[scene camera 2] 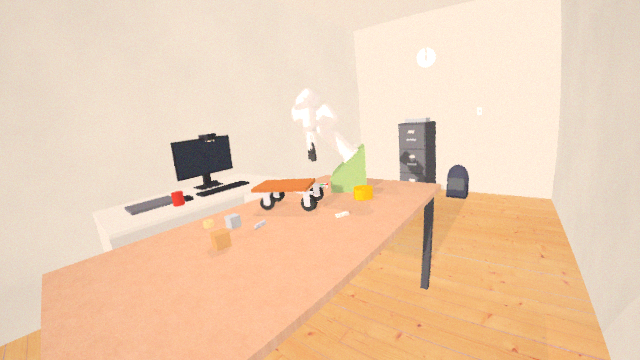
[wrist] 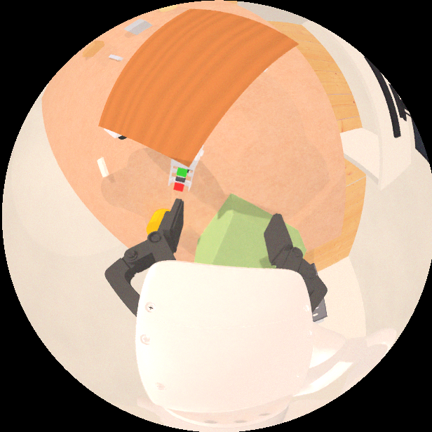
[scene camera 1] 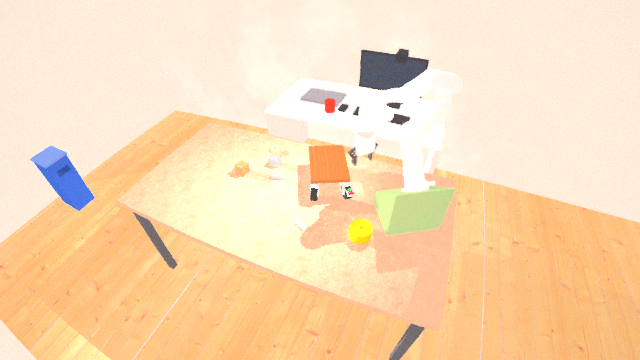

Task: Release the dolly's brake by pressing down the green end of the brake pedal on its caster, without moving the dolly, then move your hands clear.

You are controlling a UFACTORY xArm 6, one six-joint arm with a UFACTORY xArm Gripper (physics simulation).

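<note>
The dolly [scene camera 1: 328, 164] [scene camera 2: 283, 185] [wrist: 195, 75] has an orange deck and stands upright on its casters on the table [scene camera 1: 215, 220] [scene camera 2: 150, 300]. The brake pedal on its corner caster has a green end [scene camera 1: 349, 190] [scene camera 2: 321, 184] [wrist: 182, 172] beside the deck corner and a red end [scene camera 1: 351, 193] [scene camera 2: 326, 185] [wrist: 179, 187] farther out. Which end sits lower is too small to tell. My gripper [scene camera 1: 363, 160] [scene camera 2: 312, 159] [wrist: 227, 217] is open and empty. It hangs above the deck's height, apart from dolly and pedal. In the wrist view its left finger shows just below the red end.
A green angular block [scene camera 1: 415, 212] [scene camera 2: 350, 175] [wrist: 217, 240] stands beside the arm's base. A yellow cylinder [scene camera 1: 361, 232] [scene camera 2: 363, 193] [wrist: 157, 221] and a small white piece [scene camera 1: 300, 224] [scene camera 2: 342, 214] [wrist: 102, 167] lie near the dolly. An orange cube [scene camera 1: 242, 168] [scene camera 2: 220, 239] and a grey cube [scene camera 1: 275, 160] [scene camera 2: 233, 221] lie beyond.
</note>
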